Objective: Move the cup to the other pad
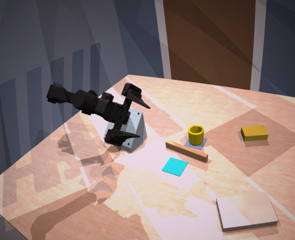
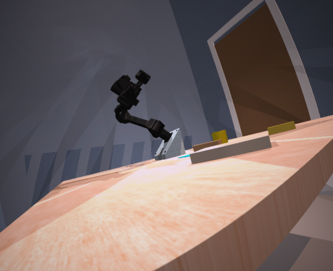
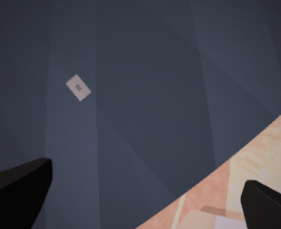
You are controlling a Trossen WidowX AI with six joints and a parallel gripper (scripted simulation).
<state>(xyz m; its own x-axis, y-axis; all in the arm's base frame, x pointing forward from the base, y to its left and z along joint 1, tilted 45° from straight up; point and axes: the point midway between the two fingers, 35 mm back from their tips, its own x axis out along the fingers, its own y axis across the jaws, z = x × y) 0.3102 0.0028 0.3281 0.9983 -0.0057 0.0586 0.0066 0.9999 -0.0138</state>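
My gripper tip is now 340 mm to the right of the yellow cup, 310 mm above it and 30 mm past it. From my gripper tip the other things lie so: cyan pad 350 mm below, 170 mm to the left, 30 mm behind; then brown wooden bar 340 mm below, 250 mm to the left, 30 mm behind; then pale blue pad 350 mm below, 340 mm to the left, 30 mm behind.
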